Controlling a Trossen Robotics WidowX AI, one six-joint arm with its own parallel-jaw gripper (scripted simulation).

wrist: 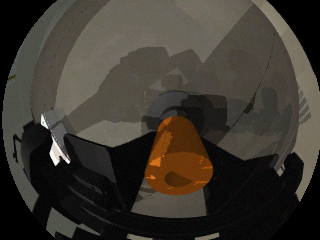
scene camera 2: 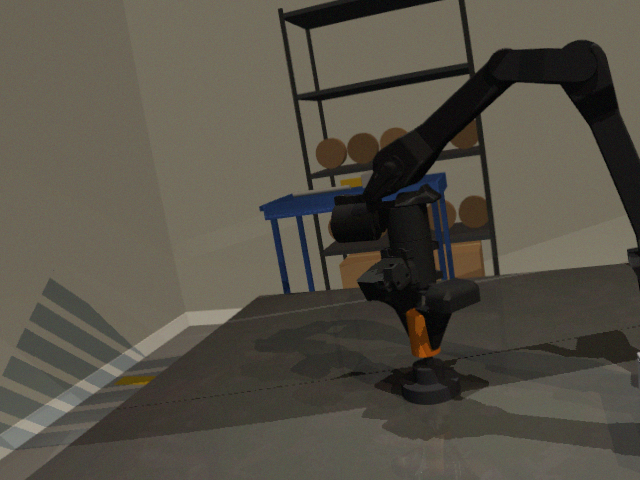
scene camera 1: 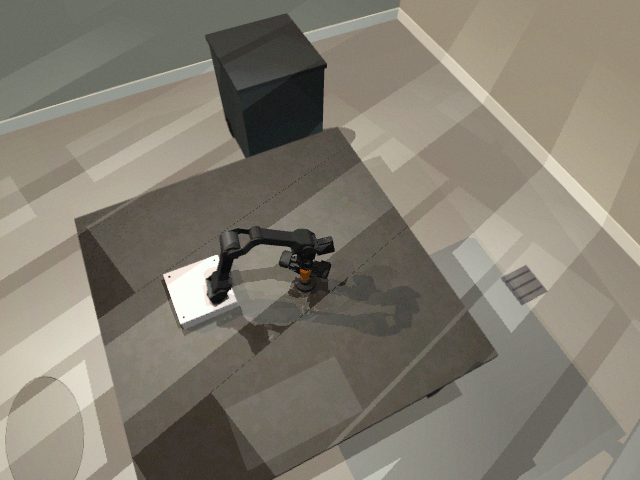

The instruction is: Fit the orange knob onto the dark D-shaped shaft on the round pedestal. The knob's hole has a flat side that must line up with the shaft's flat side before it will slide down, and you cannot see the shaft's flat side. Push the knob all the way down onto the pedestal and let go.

Labels:
my gripper: holds an orange knob [scene camera 2: 420, 346]

